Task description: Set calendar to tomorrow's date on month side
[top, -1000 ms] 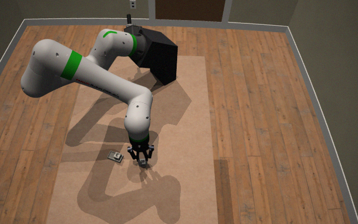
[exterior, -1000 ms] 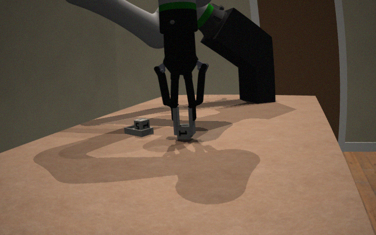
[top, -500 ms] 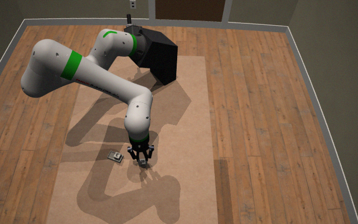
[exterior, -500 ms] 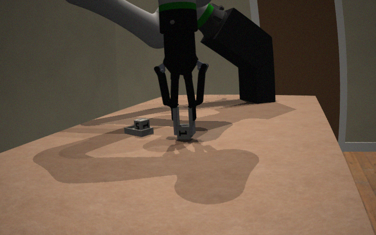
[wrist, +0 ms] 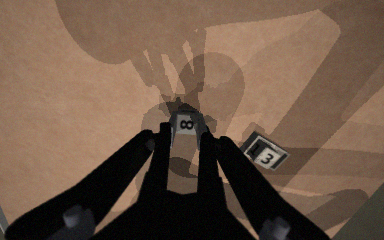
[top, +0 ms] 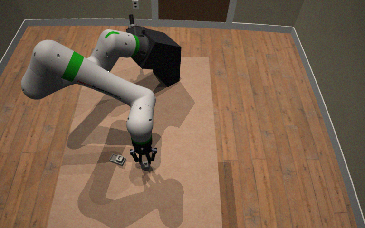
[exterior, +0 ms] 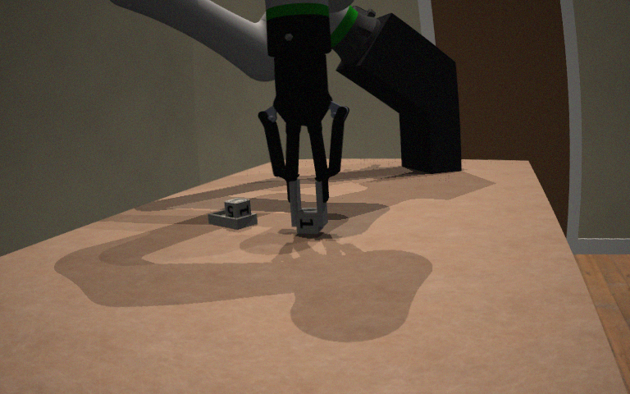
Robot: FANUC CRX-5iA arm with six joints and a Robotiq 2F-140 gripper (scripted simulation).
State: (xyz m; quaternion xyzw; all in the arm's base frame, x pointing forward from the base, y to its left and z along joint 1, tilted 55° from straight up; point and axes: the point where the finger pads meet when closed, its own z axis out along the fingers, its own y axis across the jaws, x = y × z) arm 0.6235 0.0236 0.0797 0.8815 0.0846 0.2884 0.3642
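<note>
Now: hand 3 cm above the grey number cube. Round my hand: grey calendar tray: 15 cm to the right, 6 cm behind, 4 cm below.
</note>
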